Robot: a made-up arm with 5 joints. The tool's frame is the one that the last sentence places. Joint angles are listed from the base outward.
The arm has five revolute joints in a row. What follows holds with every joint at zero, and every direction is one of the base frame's.
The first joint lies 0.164 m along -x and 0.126 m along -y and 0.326 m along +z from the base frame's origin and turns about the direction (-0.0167, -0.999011, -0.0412), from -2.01 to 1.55 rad.
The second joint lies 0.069 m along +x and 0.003 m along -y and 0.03 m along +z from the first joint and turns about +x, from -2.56 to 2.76 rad.
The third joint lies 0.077 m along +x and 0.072 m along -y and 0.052 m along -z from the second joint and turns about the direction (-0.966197, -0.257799, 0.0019), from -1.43 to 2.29 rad.
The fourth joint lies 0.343 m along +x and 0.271 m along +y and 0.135 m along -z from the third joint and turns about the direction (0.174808, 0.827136, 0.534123), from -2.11 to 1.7 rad.
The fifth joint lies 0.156 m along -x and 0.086 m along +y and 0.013 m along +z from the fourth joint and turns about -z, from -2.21 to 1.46 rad.
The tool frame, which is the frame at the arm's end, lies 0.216 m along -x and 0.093 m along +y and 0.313 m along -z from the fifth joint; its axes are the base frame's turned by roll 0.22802, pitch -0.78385 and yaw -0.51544 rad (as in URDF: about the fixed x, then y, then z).
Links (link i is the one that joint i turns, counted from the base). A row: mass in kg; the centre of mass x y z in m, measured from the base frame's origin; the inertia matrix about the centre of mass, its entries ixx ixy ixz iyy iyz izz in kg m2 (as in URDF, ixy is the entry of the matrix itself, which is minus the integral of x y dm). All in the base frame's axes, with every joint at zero. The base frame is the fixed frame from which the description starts. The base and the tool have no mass.
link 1: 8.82; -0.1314 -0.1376 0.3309; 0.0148 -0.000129 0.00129 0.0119 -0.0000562 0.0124
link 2: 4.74; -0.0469 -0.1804 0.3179; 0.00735 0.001 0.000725 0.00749 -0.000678 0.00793
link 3: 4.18; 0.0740 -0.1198 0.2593; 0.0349 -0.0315 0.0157 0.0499 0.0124 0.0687
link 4: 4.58; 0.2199 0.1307 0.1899; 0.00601 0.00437 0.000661 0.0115 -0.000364 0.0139
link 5: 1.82; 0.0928 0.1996 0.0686; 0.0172 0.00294 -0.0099 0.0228 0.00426 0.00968
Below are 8 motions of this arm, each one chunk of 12 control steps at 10 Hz.
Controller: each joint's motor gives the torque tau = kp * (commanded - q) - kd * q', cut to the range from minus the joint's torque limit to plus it. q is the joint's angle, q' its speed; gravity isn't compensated. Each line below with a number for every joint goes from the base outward.
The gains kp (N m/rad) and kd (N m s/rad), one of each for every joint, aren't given. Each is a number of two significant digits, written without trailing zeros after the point. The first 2 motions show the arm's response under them.
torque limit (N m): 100 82 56 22 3.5
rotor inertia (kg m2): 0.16 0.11 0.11 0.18 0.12
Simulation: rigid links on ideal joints. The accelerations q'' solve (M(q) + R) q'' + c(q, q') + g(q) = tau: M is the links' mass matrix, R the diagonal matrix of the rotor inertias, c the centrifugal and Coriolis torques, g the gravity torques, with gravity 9.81 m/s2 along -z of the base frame. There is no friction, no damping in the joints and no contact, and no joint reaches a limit. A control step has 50 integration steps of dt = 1/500 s. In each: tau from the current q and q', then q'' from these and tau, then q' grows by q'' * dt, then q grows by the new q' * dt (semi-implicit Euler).
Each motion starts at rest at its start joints. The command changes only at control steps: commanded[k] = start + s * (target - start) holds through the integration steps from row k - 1 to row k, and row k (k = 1, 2, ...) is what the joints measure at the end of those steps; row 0 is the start. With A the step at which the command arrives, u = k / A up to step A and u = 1 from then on. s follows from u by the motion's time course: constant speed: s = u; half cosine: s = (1 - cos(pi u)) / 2; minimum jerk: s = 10 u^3 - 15 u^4 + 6 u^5; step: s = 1 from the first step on.
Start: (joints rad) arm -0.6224 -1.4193 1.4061 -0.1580 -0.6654
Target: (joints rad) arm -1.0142 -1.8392 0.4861 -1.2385 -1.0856
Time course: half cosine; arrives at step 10
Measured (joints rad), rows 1 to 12:
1: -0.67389 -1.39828 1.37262 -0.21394 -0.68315
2: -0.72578 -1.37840 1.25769 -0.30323 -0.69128
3: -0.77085 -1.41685 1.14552 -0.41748 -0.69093
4: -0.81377 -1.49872 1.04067 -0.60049 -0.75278
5: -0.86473 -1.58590 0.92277 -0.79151 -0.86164
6: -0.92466 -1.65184 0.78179 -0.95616 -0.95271
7: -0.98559 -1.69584 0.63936 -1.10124 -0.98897
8: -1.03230 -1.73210 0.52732 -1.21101 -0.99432
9: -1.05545 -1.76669 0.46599 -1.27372 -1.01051
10: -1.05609 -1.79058 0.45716 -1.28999 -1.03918
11: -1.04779 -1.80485 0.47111 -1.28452 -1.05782
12: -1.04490 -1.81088 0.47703 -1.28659 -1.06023
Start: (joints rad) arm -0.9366 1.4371 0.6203 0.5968 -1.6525
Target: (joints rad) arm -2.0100 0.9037 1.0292 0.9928 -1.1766
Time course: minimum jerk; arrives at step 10
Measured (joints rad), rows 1 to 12:
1: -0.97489 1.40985 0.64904 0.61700 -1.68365
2: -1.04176 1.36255 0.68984 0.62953 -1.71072
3: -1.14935 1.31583 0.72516 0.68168 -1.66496
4: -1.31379 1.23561 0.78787 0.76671 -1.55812
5: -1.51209 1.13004 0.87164 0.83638 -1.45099
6: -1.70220 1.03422 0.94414 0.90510 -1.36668
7: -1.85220 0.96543 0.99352 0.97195 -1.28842
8: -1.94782 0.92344 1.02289 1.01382 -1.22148
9: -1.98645 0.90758 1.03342 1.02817 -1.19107
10: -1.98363 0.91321 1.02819 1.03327 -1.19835
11: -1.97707 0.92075 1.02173 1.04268 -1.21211
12: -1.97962 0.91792 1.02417 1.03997 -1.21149
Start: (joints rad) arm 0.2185 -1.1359 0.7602 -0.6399 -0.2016
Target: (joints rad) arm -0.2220 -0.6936 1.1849 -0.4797 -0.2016
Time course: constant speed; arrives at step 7
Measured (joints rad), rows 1 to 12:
1: 0.11240 -1.05920 0.82293 -0.63948 -0.20964
2: 0.01305 -0.92055 0.81091 -0.60730 -0.17076
3: -0.06734 -0.82646 0.83685 -0.55056 -0.08875
4: -0.11434 -0.79157 0.92616 -0.54182 -0.09028
5: -0.15304 -0.77176 1.03276 -0.55061 -0.16094
6: -0.20672 -0.72066 1.10597 -0.52773 -0.20474
7: -0.28168 -0.63641 1.14506 -0.49833 -0.17973
8: -0.29331 -0.59578 1.10053 -0.48286 -0.11875
9: -0.28332 -0.60906 1.11444 -0.48533 -0.08943
10: -0.26725 -0.64453 1.15144 -0.50989 -0.13371
11: -0.25798 -0.65724 1.16478 -0.51076 -0.18479
12: -0.26708 -0.64338 1.14945 -0.49785 -0.18393

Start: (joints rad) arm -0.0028 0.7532 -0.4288 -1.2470 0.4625
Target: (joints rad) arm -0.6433 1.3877 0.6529 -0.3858 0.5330
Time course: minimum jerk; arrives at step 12
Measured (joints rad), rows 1 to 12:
1: -0.04456 0.72912 -0.39556 -1.23843 0.46622
2: -0.09301 0.69097 -0.29980 -1.24209 0.45058
3: -0.14834 0.71425 -0.20384 -1.18403 0.43235
4: -0.20531 0.80145 -0.10939 -1.06410 0.43825
5: -0.27943 0.91549 0.01033 -0.93433 0.47039
6: -0.37621 1.01559 0.17500 -0.81029 0.51031
7: -0.48224 1.09129 0.36506 -0.69749 0.52677
8: -0.57588 1.15737 0.53399 -0.59534 0.51629
9: -0.64004 1.22576 0.64625 -0.50694 0.50430
10: -0.67152 1.28867 0.69856 -0.44890 0.51334
11: -0.68044 1.32648 0.71212 -0.42646 0.53957
12: -0.68068 1.33418 0.71260 -0.42719 0.55687

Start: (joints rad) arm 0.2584 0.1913 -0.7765 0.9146 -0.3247
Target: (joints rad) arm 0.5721 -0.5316 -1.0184 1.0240 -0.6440
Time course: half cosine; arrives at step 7
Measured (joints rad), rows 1 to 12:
1: 0.22955 0.13441 -0.75402 0.91982 -0.36146
2: 0.26508 0.01779 -0.76834 0.92530 -0.45148
3: 0.34998 -0.11121 -0.83767 0.94283 -0.52618
4: 0.42160 -0.27029 -0.89393 0.97247 -0.57145
5: 0.47874 -0.41857 -0.93490 0.98093 -0.62513
6: 0.52274 -0.51440 -0.97005 0.98946 -0.67772
7: 0.53651 -0.54478 -0.98430 0.99905 -0.69651
8: 0.53198 -0.54502 -0.98088 0.99441 -0.68344
9: 0.53111 -0.54624 -0.97907 0.99011 -0.66941
10: 0.53268 -0.54494 -0.98112 0.99358 -0.67075
11: 0.53272 -0.54477 -0.98142 0.99487 -0.67901
12: 0.53204 -0.54535 -0.98045 0.99288 -0.68166

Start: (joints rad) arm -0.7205 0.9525 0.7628 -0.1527 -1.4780
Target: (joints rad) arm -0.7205 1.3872 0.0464 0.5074 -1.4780
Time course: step
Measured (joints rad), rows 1 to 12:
1: -0.81298 1.26520 0.77089 -0.01107 -1.54603
2: -0.76305 1.31596 0.14862 0.24409 -1.55875
3: -0.67218 1.51737 -0.09362 0.65540 -1.44186
4: -0.77712 1.36848 0.05389 0.67473 -1.36589
5: -0.79261 1.29179 0.14374 0.42985 -1.52942
6: -0.75724 1.35053 0.08387 0.49928 -1.68861
7: -0.75145 1.39000 0.03618 0.57967 -1.68263
8: -0.76283 1.35627 0.07314 0.52338 -1.51793
9: -0.76891 1.34212 0.08855 0.51311 -1.44764
10: -0.76230 1.35878 0.07028 0.53923 -1.51678
11: -0.75921 1.36387 0.06546 0.53455 -1.56696
12: -0.76335 1.35499 0.07492 0.52630 -1.54684

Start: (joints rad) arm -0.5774 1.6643 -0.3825 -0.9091 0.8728
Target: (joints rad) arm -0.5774 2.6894 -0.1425 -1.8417 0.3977
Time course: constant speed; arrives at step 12
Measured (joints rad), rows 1 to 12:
1: -0.62963 1.73284 -0.35375 -1.01226 0.82659
2: -0.66635 1.81629 -0.32924 -1.17126 0.83815
3: -0.65492 1.90312 -0.31050 -1.22598 0.86699
4: -0.63344 2.00350 -0.30665 -1.26752 0.78885
5: -0.63286 2.10346 -0.30140 -1.34690 0.67485
6: -0.64551 2.18875 -0.28085 -1.44240 0.64200
7: -0.65180 2.26863 -0.25393 -1.53539 0.65776
8: -0.64980 2.35611 -0.23523 -1.61100 0.63447
9: -0.64558 2.45076 -0.22392 -1.68029 0.56487
10: -0.64520 2.54278 -0.20972 -1.75602 0.50290
11: -0.64825 2.62940 -0.18973 -1.84003 0.47297
12: -0.65048 2.71612 -0.16970 -1.92255 0.45152

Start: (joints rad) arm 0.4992 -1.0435 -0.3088 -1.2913 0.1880
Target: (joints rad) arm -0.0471 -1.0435 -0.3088 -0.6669 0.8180
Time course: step
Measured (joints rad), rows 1 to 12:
1: 0.25272 -1.05076 -0.29165 -1.24827 0.45530
2: -0.30180 -1.04055 -0.25965 -1.17402 1.00300
3: -0.66625 -1.04363 -0.26965 -0.69871 1.15117
4: -0.81809 -1.01903 -0.31071 -0.58666 0.74144
5: -0.66600 -1.00986 -0.30611 -0.73929 0.25937
6: -0.22515 -1.04966 -0.25958 -0.74525 0.03640
7: 0.11064 -1.07628 -0.26483 -0.85552 0.20343
8: -0.04469 -1.05584 -0.27177 -0.87325 0.84757
9: -0.21751 -1.02647 -0.29656 -0.62563 1.35694
10: -0.17130 -1.01093 -0.31260 -0.64812 1.29143
11: -0.03790 -1.03610 -0.29760 -0.76283 0.84439
12: -0.07885 -1.05741 -0.27294 -0.71361 0.63671

